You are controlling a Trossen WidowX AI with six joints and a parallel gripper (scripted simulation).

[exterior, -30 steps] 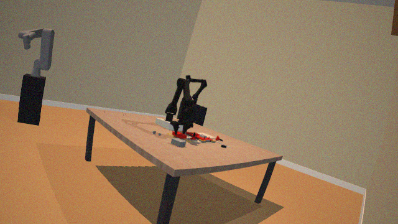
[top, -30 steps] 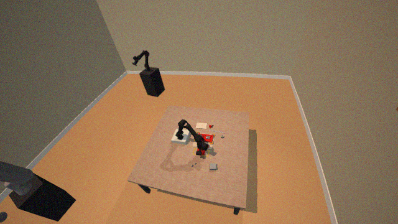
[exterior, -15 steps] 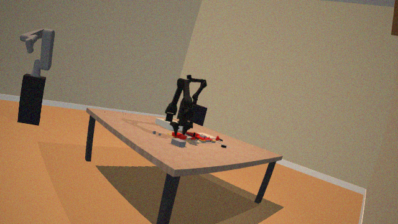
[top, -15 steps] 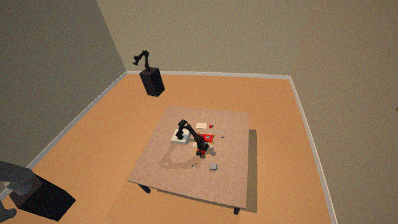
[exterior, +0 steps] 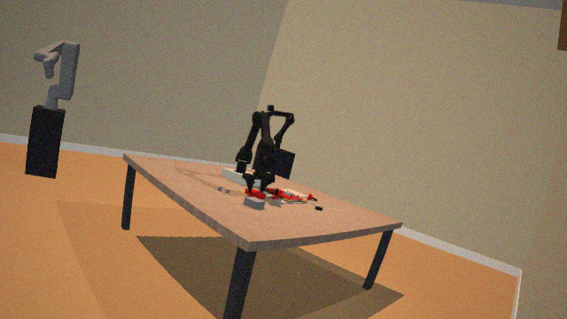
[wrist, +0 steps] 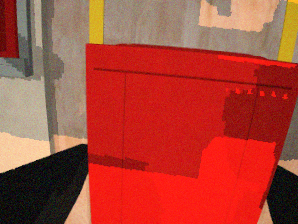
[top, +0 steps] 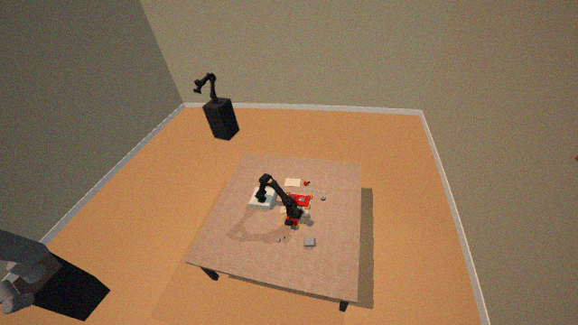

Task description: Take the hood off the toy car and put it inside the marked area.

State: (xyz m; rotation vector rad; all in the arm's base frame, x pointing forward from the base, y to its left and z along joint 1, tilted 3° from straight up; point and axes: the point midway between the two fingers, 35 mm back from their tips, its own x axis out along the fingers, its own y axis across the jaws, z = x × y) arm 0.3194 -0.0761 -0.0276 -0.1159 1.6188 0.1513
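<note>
The red hood lies right at my gripper tip. Also, from my gripper tip: beige sheet 170 mm behind, 400 mm to the left, 10 mm below.
</note>
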